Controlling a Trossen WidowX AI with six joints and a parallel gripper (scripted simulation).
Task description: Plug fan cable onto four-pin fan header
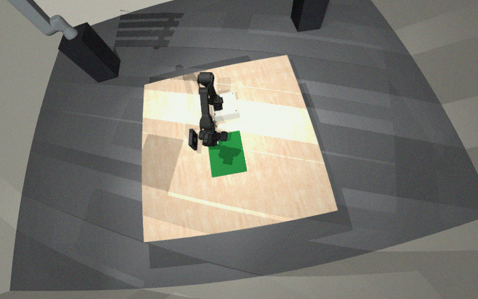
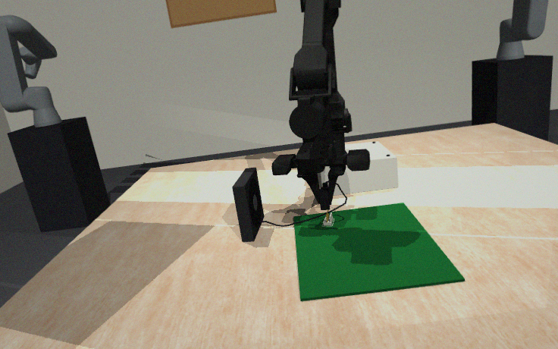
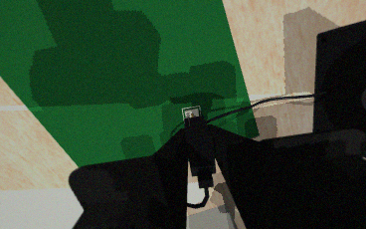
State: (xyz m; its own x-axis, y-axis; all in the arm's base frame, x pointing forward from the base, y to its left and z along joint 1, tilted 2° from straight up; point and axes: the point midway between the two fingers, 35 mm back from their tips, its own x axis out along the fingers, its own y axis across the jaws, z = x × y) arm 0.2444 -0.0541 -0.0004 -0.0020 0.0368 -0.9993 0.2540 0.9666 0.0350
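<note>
My gripper tip is 50 mm above the white four-pin header and 10 mm past it. The rest, counted from my gripper tip: black fan 150 mm to the right, 30 mm behind, 10 mm above; then black plug 10 mm behind, 10 mm above; then green board 90 mm ahead, 70 mm below, 50 mm to the left.
</note>
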